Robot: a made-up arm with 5 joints.
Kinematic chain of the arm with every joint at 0, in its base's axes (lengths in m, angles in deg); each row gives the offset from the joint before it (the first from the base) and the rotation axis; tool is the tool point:
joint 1: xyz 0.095 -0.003 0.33 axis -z
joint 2: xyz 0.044 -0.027 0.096 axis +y
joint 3: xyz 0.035 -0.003 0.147 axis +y
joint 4: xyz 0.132 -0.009 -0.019 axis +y
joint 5: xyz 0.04 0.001 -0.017 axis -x
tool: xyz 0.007 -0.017 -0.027
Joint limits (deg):
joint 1: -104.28..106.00
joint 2: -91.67..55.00
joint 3: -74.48..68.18
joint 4: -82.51..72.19
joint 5: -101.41..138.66
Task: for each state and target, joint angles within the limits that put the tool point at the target. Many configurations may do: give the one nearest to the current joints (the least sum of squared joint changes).
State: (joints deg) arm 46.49 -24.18 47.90 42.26 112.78
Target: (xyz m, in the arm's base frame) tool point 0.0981 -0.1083 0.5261
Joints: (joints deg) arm 56.03 -72.00 48.18 52.54 112.88
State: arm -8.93 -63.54 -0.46 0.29 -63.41
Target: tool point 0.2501 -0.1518 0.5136
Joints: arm 36.86 -17.54 16.98 -0.82 -54.27
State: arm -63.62 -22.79 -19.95 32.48 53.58
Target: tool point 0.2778 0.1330 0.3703
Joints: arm -54.42 33.30 13.55 33.24 49.12
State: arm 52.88 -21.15 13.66 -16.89 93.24
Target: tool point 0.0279 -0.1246 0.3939
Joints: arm 89.86 2.90 68.18 0.82 80.63
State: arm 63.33 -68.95 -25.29 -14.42 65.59
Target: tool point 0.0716 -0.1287 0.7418
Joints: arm 67.43 -19.77 -51.42 -18.22 54.46
